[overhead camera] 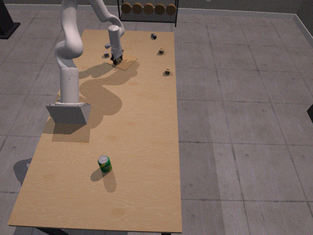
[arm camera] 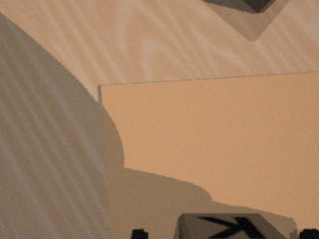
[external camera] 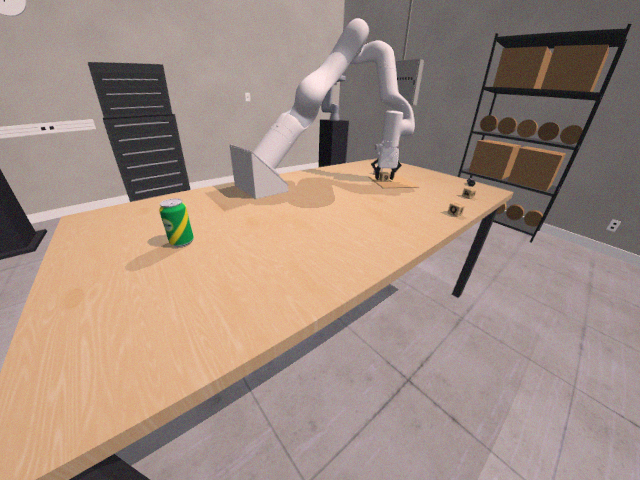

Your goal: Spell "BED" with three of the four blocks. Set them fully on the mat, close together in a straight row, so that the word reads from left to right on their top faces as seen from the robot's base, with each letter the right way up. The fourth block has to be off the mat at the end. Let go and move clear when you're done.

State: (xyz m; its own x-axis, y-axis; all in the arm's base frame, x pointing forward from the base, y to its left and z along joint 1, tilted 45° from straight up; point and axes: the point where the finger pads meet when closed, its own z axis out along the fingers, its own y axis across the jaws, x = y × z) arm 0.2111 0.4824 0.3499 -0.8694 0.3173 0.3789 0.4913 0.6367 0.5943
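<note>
My hand is 30 mm short of the tan mat, 40 mm to the right of it and 20 mm above it. Round my hand: green can (100 mm ahead, 980 mm to the right, 40 mm above); wooden letter block (370 mm ahead, 180 mm to the left); small dark object (280 mm ahead, 430 mm to the left, 10 mm below).
</note>
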